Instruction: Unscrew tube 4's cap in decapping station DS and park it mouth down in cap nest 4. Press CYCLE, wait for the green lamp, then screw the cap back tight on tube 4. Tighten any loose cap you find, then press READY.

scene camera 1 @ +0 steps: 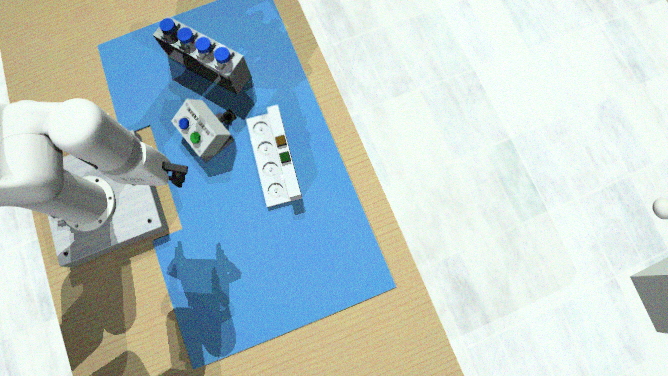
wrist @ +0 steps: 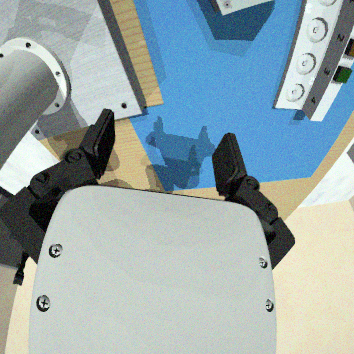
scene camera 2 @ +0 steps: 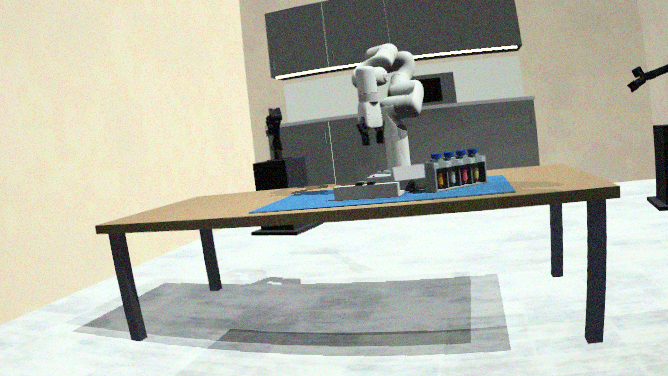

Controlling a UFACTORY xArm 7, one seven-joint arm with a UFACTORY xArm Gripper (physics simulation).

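Pixels of known places: gripper, between the fingertips: (scene camera 1: 158, 179) (wrist: 168, 133) (scene camera 2: 373, 144); arm's base, origin of its link: (scene camera 1: 89, 203) (wrist: 32, 77).
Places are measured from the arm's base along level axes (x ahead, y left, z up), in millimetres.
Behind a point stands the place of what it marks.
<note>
Four tubes with blue caps stand upright in the rack (scene camera 1: 242, 76) @(x 392, y 237, z -3 mm) (scene camera 2: 431, 178) @(x 394, y 240, z 4 mm); the end caps (scene camera 1: 167, 26) @(x 251, y 354, z 81 mm) (scene camera 1: 222, 55) @(x 367, y 251, z 81 mm) both sit on their tubes. Tube numbers and cap tightness cannot be read. The white nest block (scene camera 1: 296, 186) @(x 472, y -56, z 5 mm) (scene camera 2: 367, 193) @(x 470, y 42, z -22 mm) has four empty round nests; nest 4 (scene camera 1: 275, 189) @(x 421, y -45, z -32 mm) (wrist: 295, 92) @(x 424, y -45, z -31 mm) is at its near end. It carries an amber-brown square (scene camera 1: 280, 140) @(x 456, y 53, z 13 mm) and a dark green square (scene camera 1: 285, 157) @(x 460, y 11, z 13 mm) (wrist: 342, 74) @(x 455, y 14, z 13 mm). A grey box (scene camera 1: 216, 144) @(x 310, y 77, z 5 mm) has a blue button (scene camera 1: 184, 123) @(x 251, y 131, z 32 mm) and a green button (scene camera 1: 195, 137) @(x 272, y 93, z 31 mm). My gripper (scene camera 1: 179, 175) (scene camera 2: 373, 139) @(x 216, y -18, z 127 mm) (wrist: 168, 133) @(x 216, y -18, z 127 mm) is open and empty, high above the table.
A small black fixture (scene camera 1: 228, 117) @(x 339, y 154, z -34 mm) stands between the grey box and the nest block. The blue mat (scene camera 1: 300, 260) @(x 447, y -213, z -40 mm) (wrist: 270, 150) @(x 444, y -204, z -40 mm) lies under these things. The arm's base plate (scene camera 1: 135, 210) @(x 107, y -37, z -1 mm) (wrist: 107, 80) @(x 122, y -25, z -1 mm) is at the table's edge. The arm's shadow falls on the mat and wood.
</note>
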